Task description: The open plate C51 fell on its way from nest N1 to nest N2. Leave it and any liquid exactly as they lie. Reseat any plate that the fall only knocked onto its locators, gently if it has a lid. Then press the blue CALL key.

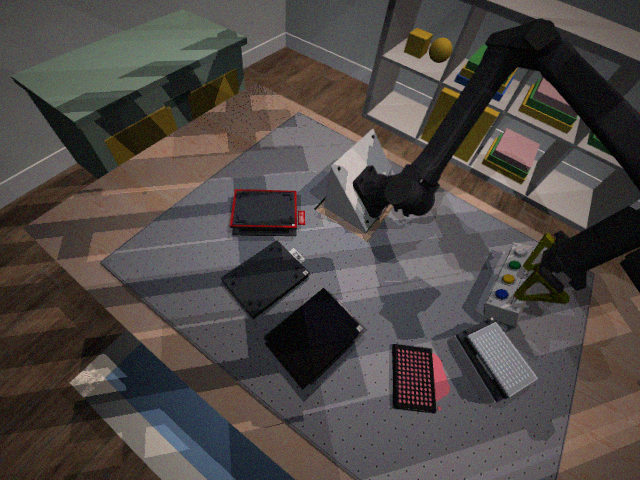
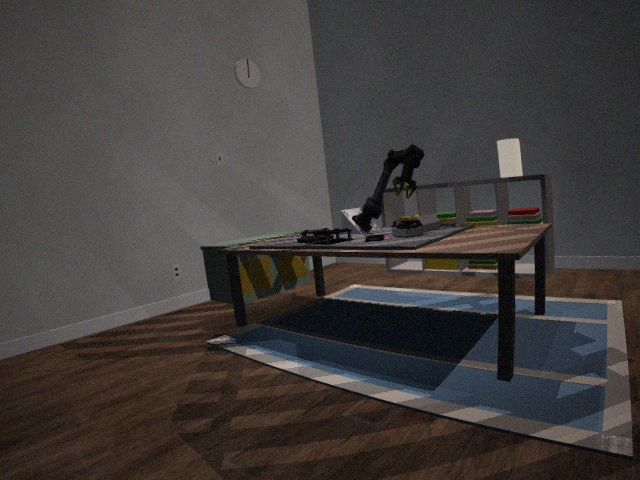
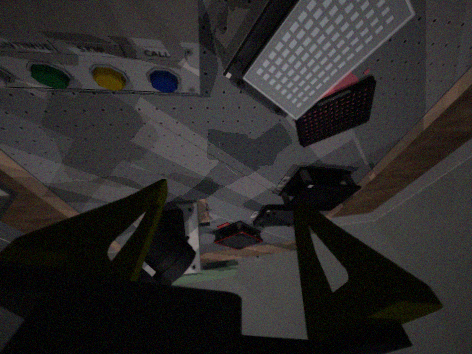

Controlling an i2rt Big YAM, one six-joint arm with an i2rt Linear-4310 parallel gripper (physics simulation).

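Pixels of known places: gripper, between the fingertips: (image 1: 520,282) (image 2: 402,197) (image 3: 233,196); arm's base, origin of its link: (image 1: 369,192) (image 2: 361,223) (image 3: 168,231).
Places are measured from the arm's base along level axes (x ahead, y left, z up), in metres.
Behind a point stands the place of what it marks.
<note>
My gripper (image 1: 521,282) {y 0.376, x 0.134, z 0.140 m} (image 2: 402,195) {y 0.376, x 0.134, z 0.140 m} (image 3: 233,196) {y 0.376, x 0.134, z 0.140 m} is open and empty, above the key box (image 1: 502,313) {y 0.421, x 0.116, z 0.001 m}. The blue CALL key (image 1: 501,293) {y 0.398, x 0.081, z 0.018 m} (image 3: 164,81) {y 0.404, x 0.081, z 0.021 m} is at one end of its row, beside the yellow and green keys. A black plate with pink wells (image 1: 413,378) {y 0.319, x 0.347, z -0.042 m} (image 3: 336,114) {y 0.328, x 0.341, z -0.037 m}, seemingly the fallen C51, lies on the mat with pink liquid (image 1: 441,379) {y 0.373, x 0.310, z -0.050 m} (image 3: 345,82) {y 0.376, x 0.337, z -0.050 m} beside it. A pale, many-welled plate (image 1: 502,359) {y 0.439, x 0.234, z 0.029 m} (image 3: 320,50) {y 0.437, x 0.227, z 0.028 m} sits offset and apparently tilted on a black base (image 1: 479,362) {y 0.410, x 0.255, z 0.004 m} (image 3: 260,40) {y 0.436, x 0.176, z 0.004 m}. I cannot tell whether it has a lid. Nest labels are unreadable.
A red-edged black stand (image 1: 265,208) {y -0.186, x 0.217, z -0.011 m} (image 3: 238,236) {y -0.114, x 0.204, z -0.006 m}, a dark grey one (image 1: 264,279) {y -0.065, x 0.364, z -0.032 m} and a black one (image 1: 314,338) {y 0.109, x 0.414, z 0.002 m} (image 3: 322,187) {y 0.162, x 0.377, z 0.002 m} stand across the perforated mat (image 1: 206,206) {y -0.334, x 0.289, z -0.051 m}. A white slanted panel (image 1: 343,180) {y -0.057, x 0.064, z 0.057 m} stands behind the arm's base.
</note>
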